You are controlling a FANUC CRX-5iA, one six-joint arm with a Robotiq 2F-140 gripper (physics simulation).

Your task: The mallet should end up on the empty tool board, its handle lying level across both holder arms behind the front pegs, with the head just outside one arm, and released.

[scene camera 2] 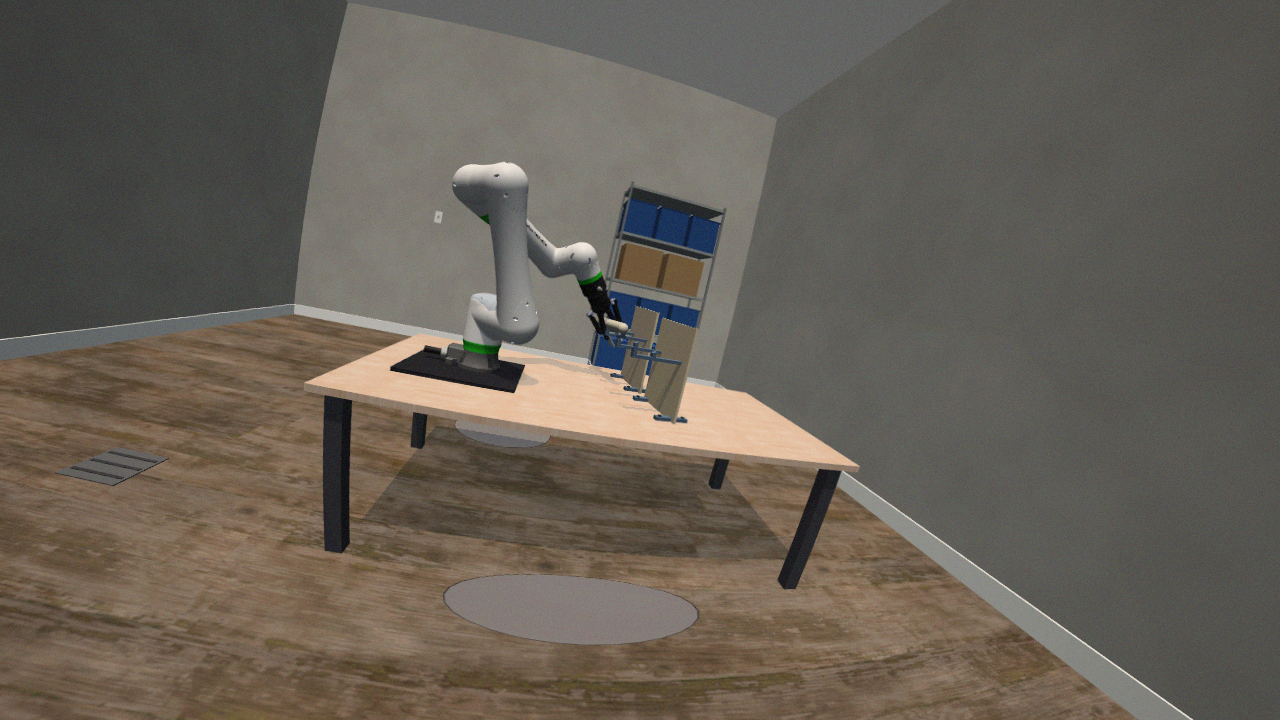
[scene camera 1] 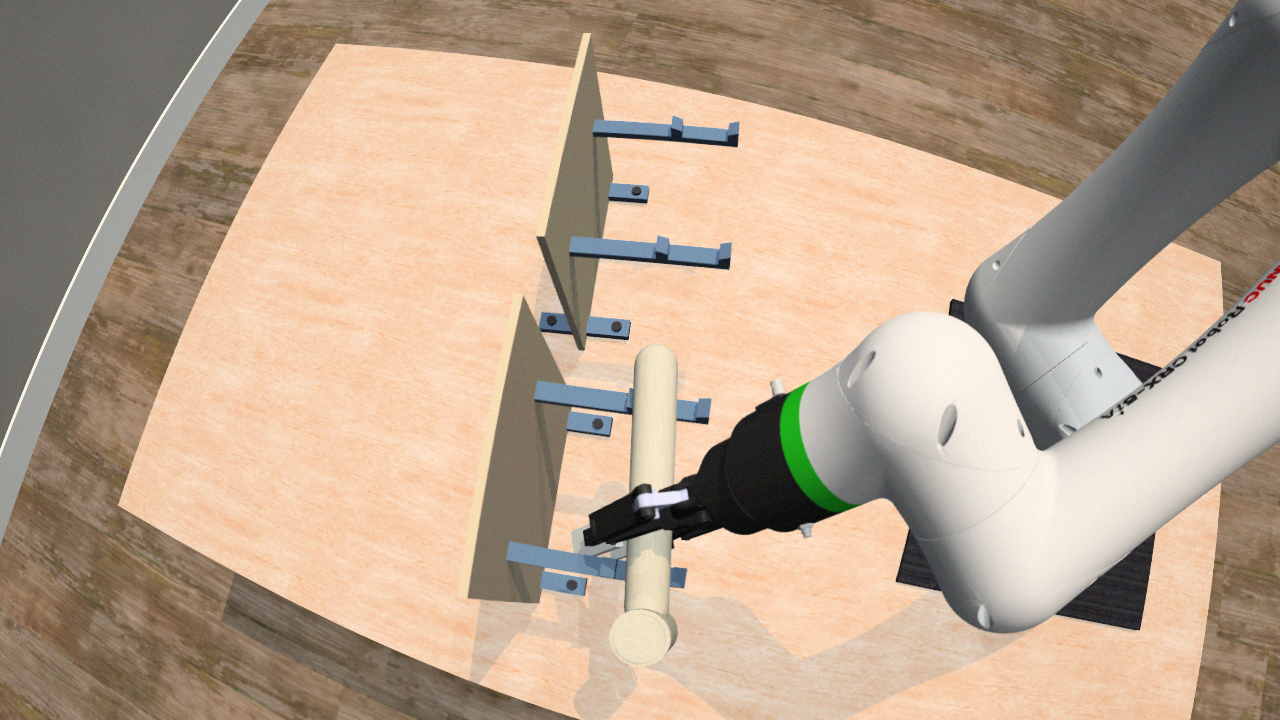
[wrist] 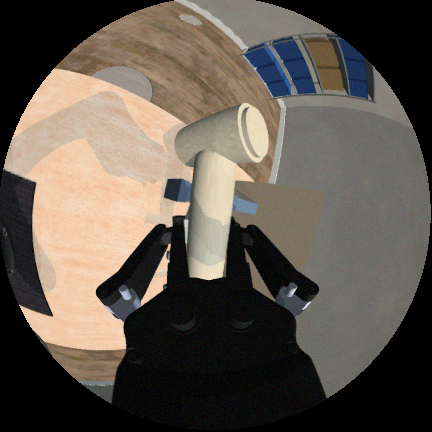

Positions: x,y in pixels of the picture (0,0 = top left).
Labels:
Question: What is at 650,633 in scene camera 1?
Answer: A mallet.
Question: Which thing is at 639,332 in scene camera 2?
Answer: A tool board.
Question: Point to a tool board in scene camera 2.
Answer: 671,359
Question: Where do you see a tool board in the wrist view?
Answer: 288,215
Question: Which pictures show my gripper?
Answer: Scene camera 2, scene camera 1 and the wrist view: all of them.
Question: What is my gripper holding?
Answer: A mallet.

